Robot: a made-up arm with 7 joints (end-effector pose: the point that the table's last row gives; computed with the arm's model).
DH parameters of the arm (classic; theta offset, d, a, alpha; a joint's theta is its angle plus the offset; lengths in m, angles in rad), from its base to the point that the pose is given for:
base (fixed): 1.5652 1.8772 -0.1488 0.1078
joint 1: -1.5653 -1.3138 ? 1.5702
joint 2: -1.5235 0 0.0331 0
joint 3: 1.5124 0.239 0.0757 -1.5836
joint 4: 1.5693 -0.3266 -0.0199 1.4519
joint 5: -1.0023 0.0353 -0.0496 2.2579
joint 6: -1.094 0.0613 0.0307 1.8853
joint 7: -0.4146 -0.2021 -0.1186 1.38
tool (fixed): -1.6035 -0.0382 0 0
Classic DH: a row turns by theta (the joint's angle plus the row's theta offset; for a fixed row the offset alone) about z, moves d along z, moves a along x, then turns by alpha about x.
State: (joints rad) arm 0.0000 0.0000 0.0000 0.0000 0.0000 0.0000 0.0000
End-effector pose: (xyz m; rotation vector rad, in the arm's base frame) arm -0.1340 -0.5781 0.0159 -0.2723 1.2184 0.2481
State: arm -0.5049 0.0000 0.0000 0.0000 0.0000 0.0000 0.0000
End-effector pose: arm -0.3494 -0.5572 0.0393 -0.0074 1.2545 -0.2202
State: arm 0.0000 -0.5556 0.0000 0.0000 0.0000 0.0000 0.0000
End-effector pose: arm -0.4357 -0.5781 0.0763 -0.2083 1.7670 0.3367
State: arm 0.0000 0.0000 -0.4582 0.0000 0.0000 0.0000 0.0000
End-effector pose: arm -0.3716 -0.5781 0.0494 -0.2212 1.6709 0.3214
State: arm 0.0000 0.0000 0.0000 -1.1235 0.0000 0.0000 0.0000
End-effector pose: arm -0.3181 -0.5035 0.0370 0.3110 1.2088 -0.7994
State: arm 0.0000 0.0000 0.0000 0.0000 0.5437 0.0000 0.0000
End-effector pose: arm -0.1340 -0.4542 -0.0426 0.1998 1.1052 0.5652
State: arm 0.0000 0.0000 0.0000 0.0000 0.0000 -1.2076 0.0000
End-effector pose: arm -0.2922 -0.4437 0.0456 0.2365 1.7091 1.3089
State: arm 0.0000 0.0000 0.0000 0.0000 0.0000 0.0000 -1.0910
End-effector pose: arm -0.2462 -0.5162 0.0004 0.5299 1.1918 -0.5933
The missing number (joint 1, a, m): -0.037
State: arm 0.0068 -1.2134 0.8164 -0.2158 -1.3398 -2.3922 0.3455
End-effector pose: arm -0.5017 -0.3431 0.3517 1.1665 2.6346 0.8666
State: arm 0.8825 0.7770 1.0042 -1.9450 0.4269 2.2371 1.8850
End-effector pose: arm 0.1549 -0.0874 0.3501 0.2717 1.6271 0.0696
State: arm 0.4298 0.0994 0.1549 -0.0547 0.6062 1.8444 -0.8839
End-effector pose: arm 0.1593 -0.5294 0.0079 0.7440 -0.1408 -0.9177
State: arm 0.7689 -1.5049 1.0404 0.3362 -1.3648 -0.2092 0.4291
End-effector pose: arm 0.1310 -0.4942 0.2335 -2.3665 0.8500 0.8199
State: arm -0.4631 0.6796 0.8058 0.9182 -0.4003 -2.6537 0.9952
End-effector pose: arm -0.1326 -0.5929 0.4455 -0.6986 1.7428 2.1655
